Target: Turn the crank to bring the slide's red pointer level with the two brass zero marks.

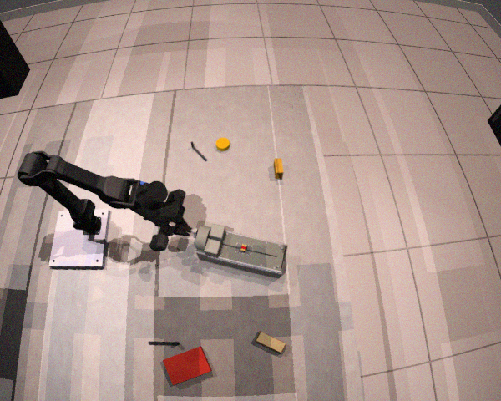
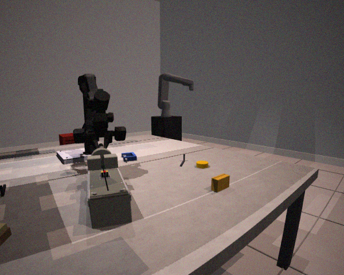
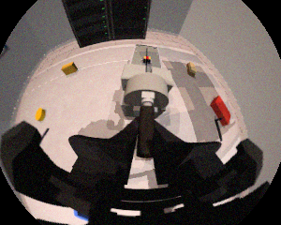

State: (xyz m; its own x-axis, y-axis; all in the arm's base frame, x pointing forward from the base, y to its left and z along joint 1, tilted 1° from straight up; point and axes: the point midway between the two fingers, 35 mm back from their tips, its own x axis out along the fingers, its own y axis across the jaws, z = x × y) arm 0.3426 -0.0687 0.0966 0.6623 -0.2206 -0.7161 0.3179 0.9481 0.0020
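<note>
Now: the dark crank handle 20 mm behind my gripper tip, 10 mm to the left of it and 20 mm above it. Round my gripper tip: blue block 200 mm behind, 220 mm to the left, 90 mm below; bent black rod 10 mm ahead, 370 mm to the left, 90 mm below; red pointer 160 mm ahead, 60 mm to the right, 10 mm below.
</note>
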